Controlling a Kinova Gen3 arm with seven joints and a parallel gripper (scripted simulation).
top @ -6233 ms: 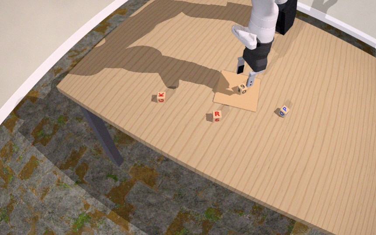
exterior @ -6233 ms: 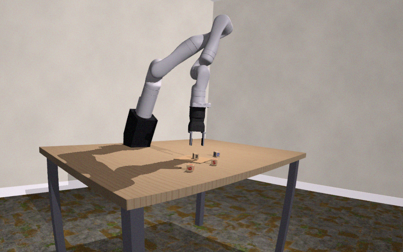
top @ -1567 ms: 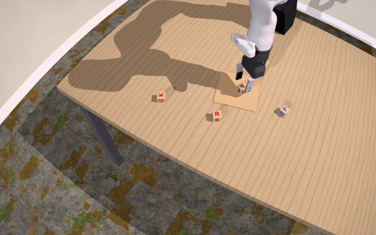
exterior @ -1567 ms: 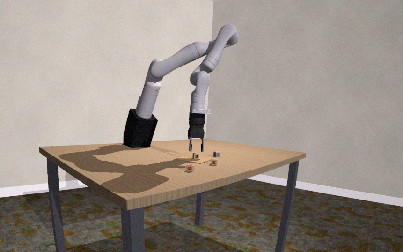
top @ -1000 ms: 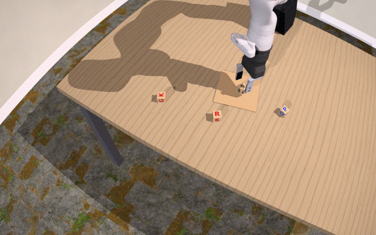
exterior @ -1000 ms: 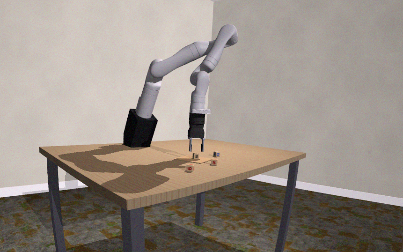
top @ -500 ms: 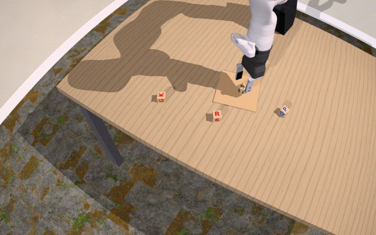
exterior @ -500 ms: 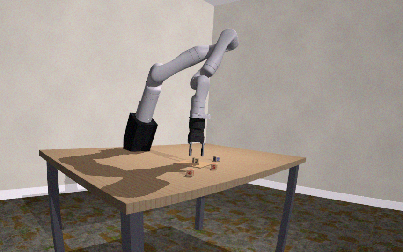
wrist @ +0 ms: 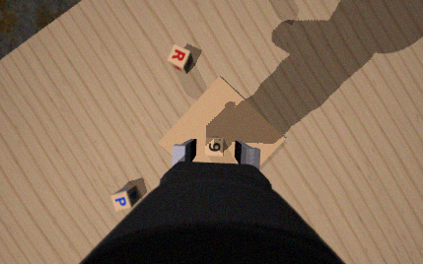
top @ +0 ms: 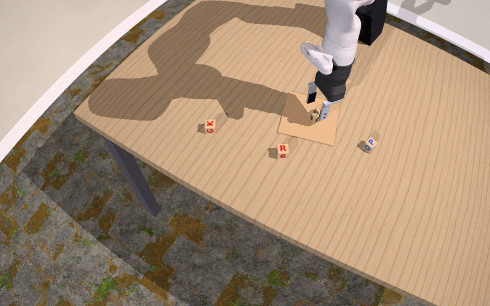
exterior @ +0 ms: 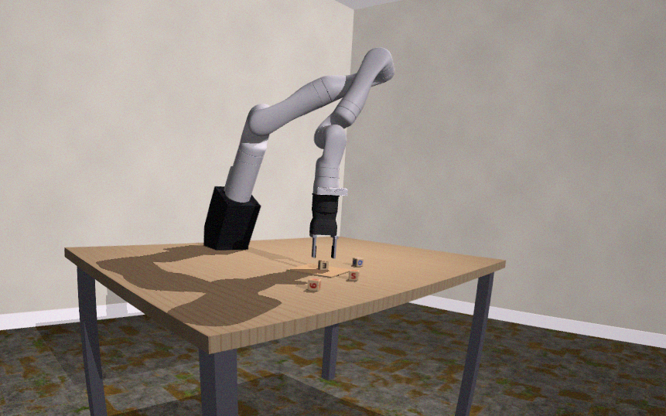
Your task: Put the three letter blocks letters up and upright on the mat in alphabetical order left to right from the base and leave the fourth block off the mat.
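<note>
Right now my hand is 40 mm above the block. Round my hand: tan mat (50 mm below, 10 mm to the right).
</note>
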